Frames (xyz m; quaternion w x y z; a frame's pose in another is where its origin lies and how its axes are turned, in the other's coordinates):
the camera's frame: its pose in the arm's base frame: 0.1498 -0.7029 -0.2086 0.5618 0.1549 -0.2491 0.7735
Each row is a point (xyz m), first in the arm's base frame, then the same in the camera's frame.
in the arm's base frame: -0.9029 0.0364 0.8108
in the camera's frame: 1.4528 0.5999 0.4728
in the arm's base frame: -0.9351 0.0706 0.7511
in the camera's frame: 1.4592 0.6346 0.4055
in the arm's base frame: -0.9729 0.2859 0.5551
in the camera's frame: 1.5400 0.6591 0.1243
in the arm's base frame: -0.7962 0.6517 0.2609
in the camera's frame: 1.6201 0.4646 -0.3310
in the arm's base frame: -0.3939 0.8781 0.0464
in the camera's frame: 1.5590 0.0739 -0.6514
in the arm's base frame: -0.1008 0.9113 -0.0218
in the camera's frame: 1.4558 -0.1972 -0.7383
